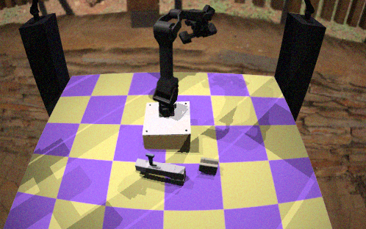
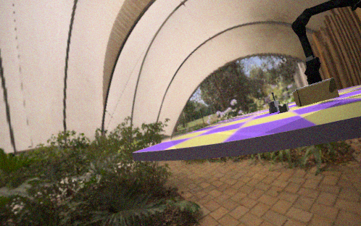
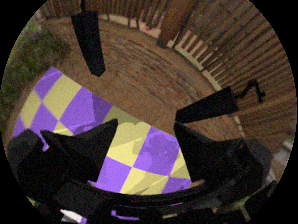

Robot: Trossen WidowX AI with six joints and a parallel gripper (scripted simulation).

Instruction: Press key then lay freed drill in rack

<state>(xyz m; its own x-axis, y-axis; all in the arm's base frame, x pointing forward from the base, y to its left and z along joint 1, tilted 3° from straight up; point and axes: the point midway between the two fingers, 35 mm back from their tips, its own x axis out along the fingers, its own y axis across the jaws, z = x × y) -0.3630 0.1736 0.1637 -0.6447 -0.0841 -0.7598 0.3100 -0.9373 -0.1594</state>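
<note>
My gripper tip is now 630 mm short of the dark key, 230 mm to the left of it and 160 mm above it. The rest, counted from my gripper tip: dark rack: 620 mm ahead, 10 mm to the right, 230 mm below; then drill: 650 mm ahead, 170 mm to the right, 200 mm below.
</note>
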